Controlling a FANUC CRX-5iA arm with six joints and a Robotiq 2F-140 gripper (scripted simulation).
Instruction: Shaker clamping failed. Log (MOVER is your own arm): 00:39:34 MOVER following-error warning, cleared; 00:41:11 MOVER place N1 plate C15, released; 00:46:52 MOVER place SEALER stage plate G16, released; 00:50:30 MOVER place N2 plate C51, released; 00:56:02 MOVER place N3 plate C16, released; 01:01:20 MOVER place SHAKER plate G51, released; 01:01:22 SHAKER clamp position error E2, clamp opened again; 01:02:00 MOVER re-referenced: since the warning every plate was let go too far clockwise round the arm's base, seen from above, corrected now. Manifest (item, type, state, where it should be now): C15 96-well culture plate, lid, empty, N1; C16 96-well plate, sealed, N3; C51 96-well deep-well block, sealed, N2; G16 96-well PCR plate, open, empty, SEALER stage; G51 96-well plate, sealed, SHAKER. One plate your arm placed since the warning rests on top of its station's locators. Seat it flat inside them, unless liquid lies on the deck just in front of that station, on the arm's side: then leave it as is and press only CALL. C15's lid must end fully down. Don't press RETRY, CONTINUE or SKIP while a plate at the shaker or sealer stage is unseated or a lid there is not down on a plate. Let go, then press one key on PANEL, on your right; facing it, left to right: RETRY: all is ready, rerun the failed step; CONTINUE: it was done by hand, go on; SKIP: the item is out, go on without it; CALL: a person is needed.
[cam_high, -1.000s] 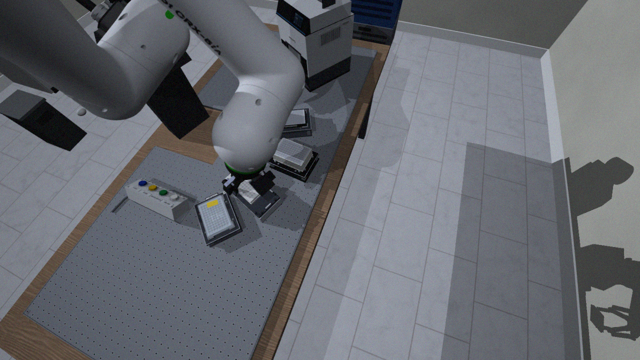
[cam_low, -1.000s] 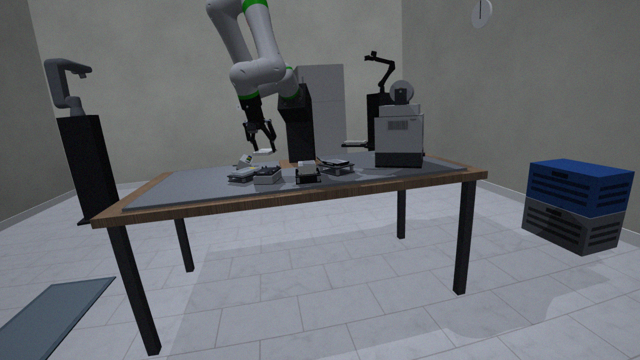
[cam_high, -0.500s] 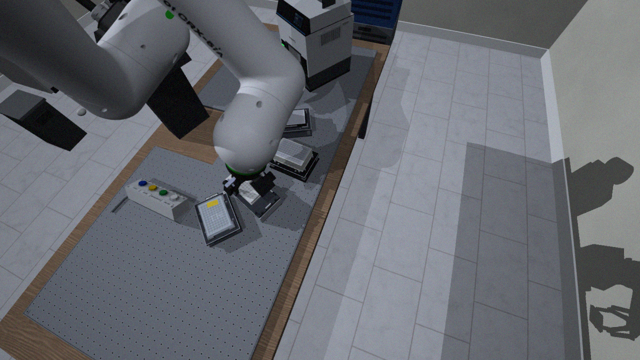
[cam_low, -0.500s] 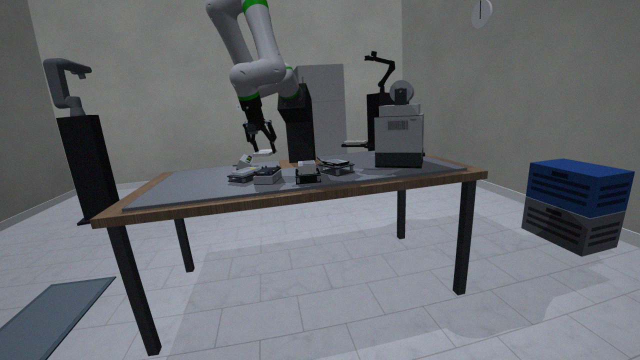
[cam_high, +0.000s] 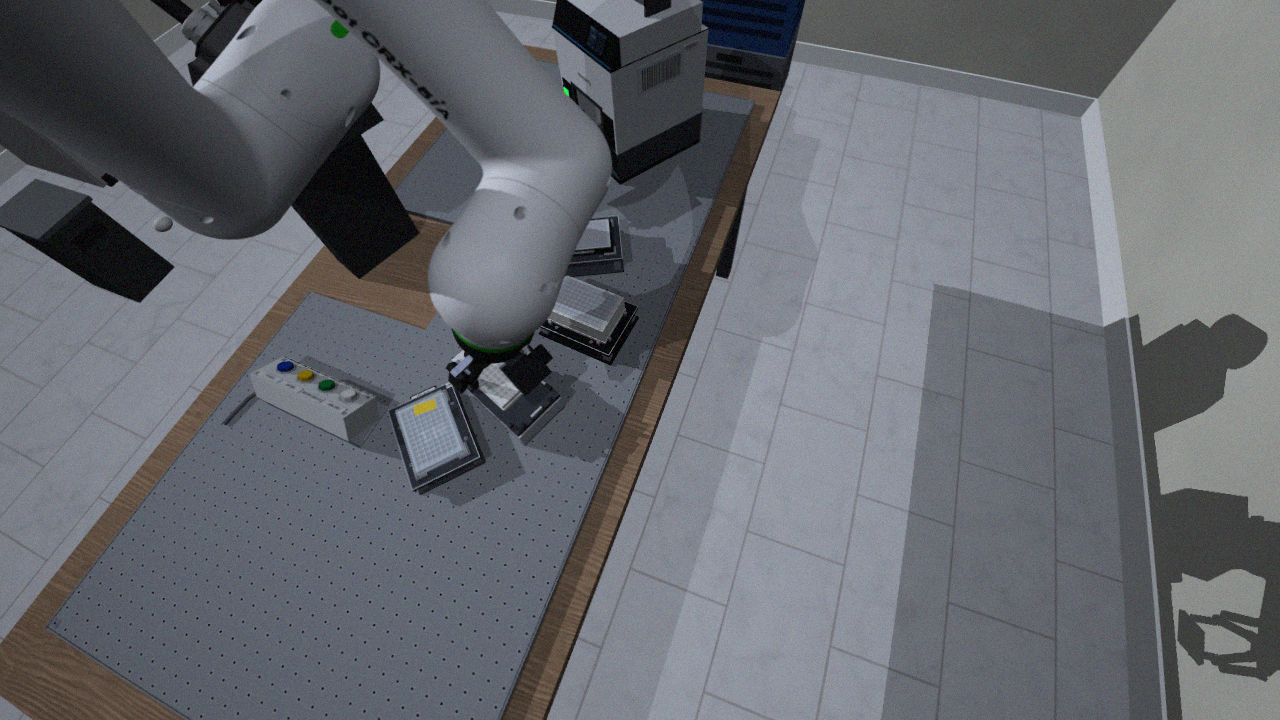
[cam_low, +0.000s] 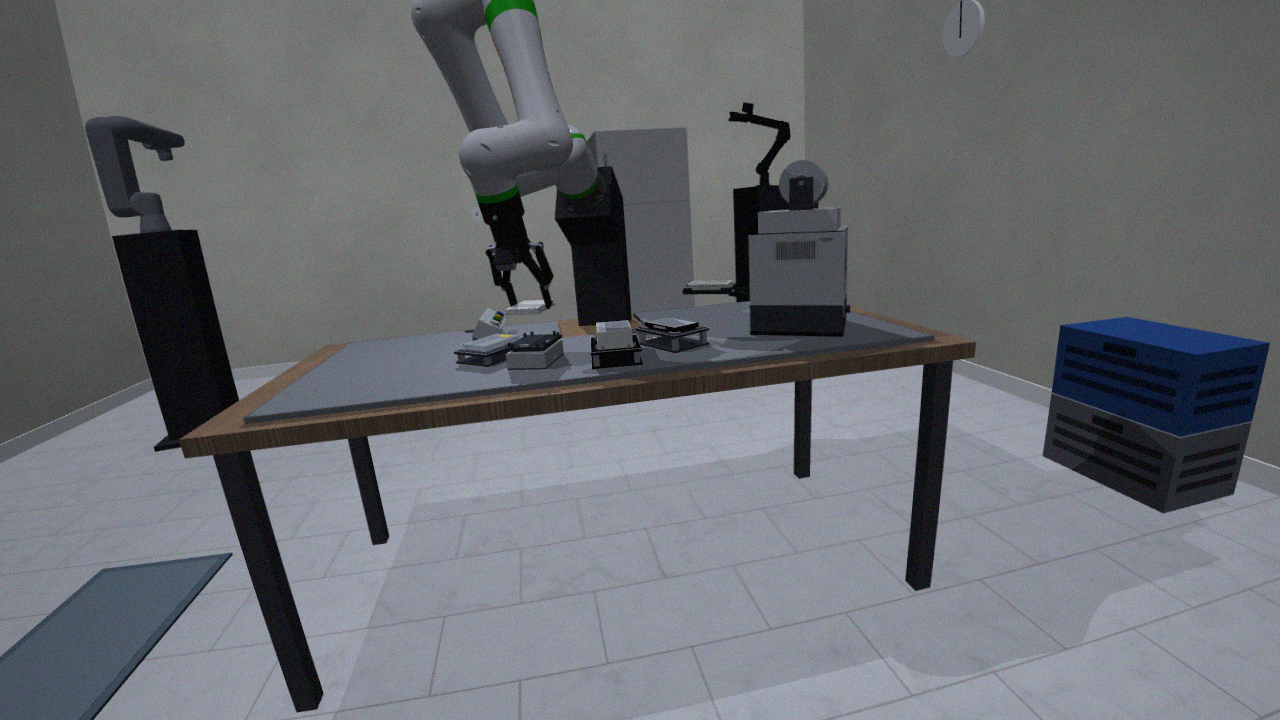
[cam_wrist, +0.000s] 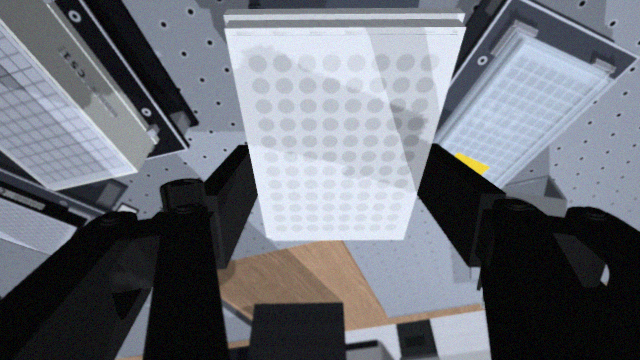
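The shaker is 13 cm below my hand and 2 cm ahead of it.
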